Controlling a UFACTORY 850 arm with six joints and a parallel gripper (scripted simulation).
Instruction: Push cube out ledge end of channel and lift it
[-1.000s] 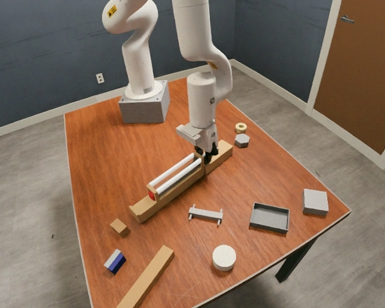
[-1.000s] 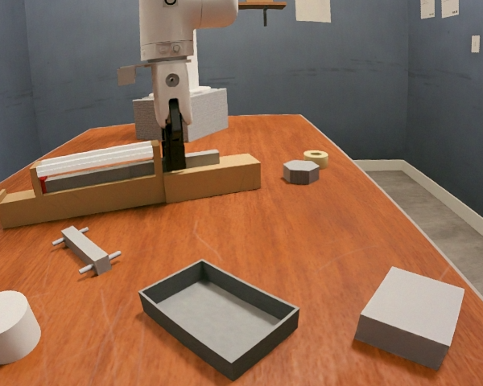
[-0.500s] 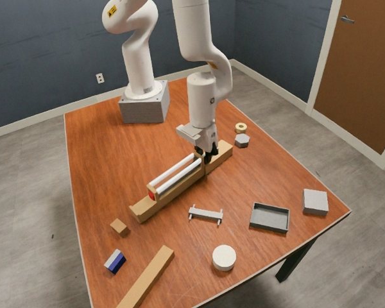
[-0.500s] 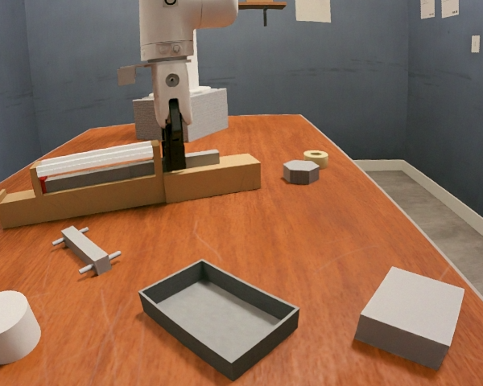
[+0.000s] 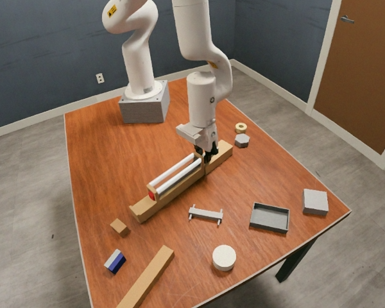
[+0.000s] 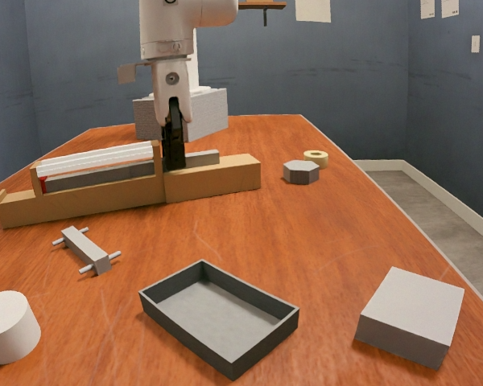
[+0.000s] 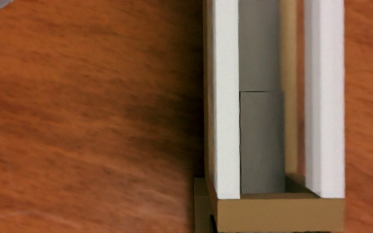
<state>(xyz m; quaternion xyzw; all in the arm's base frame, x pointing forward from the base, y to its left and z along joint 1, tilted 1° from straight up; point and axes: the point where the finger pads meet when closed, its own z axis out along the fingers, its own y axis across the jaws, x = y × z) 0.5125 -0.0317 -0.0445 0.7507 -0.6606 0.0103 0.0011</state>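
The grey bar lies 2 cm below my hand. Also, from my hand: red cube 3 cm ahead, 24 cm to the right, 2 cm below; then yellow ring 8 cm behind, 28 cm to the left, 6 cm below; then grey pegged block 17 cm ahead, 13 cm to the right, 6 cm below.
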